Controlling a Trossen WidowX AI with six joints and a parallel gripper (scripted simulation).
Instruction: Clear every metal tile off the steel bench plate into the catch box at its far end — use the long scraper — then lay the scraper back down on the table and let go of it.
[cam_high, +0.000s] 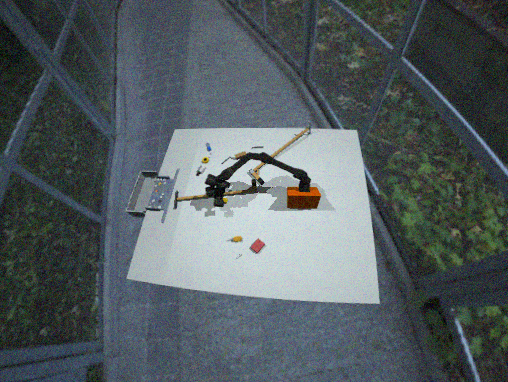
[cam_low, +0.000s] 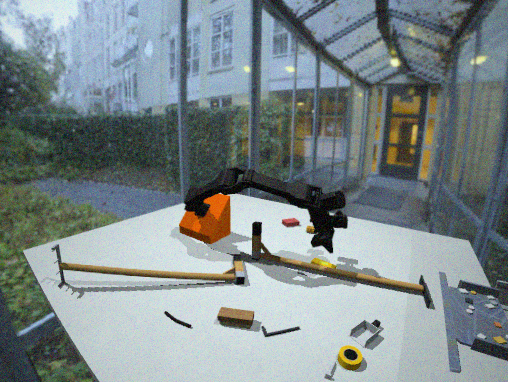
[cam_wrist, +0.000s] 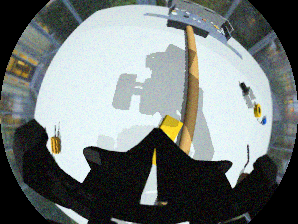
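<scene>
Right now my gripper tip is 6 cm to the left of the long scraper, 2 cm short of it and 1 cm below it. From my gripper tip the other things lie so: hex key 37 cm to the right, 5 cm below, 3 cm behind; yellow block 4 cm below, 2 cm behind, 1 cm to the right; metal bracket 26 cm to the right, 18 cm ahead, 5 cm below.
</scene>
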